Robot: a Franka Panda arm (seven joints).
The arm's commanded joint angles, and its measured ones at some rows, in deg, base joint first. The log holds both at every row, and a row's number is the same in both.
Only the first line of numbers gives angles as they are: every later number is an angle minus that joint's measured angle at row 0.
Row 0, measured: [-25.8 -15.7 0.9 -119.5 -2.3 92.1 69.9]
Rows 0 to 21, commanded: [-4.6 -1.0 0.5 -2.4 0.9 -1.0 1.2]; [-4.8 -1.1 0.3 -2.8 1.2 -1.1 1.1]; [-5.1 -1.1 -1.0 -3.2 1.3 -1.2 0.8]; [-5.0 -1.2 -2.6 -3.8 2.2 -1.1 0.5]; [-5.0 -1.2 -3.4 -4.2 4.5 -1.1 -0.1]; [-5.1 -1.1 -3.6 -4.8 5.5 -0.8 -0.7]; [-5.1 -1.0 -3.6 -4.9 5.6 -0.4 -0.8]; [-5.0 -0.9 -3.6 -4.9 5.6 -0.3 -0.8]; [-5.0 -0.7 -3.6 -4.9 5.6 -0.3 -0.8]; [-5.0 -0.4 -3.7 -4.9 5.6 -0.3 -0.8]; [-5.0 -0.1 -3.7 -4.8 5.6 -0.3 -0.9]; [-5.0 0.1 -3.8 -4.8 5.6 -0.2 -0.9]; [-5.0 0.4 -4.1 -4.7 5.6 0.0 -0.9]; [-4.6 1.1 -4.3 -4.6 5.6 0.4 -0.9]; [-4.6 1.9 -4.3 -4.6 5.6 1.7 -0.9]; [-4.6 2.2 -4.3 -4.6 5.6 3.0 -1.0]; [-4.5 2.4 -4.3 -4.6 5.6 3.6 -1.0]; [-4.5 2.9 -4.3 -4.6 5.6 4.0 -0.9]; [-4.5 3.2 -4.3 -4.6 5.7 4.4 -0.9]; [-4.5 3.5 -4.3 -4.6 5.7 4.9 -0.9]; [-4.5 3.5 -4.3 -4.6 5.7 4.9 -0.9]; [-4.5 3.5 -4.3 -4.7 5.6 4.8 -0.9]
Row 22, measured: [-4.8 3.4 -4.1 -4.6 4.8 4.2 -0.5]
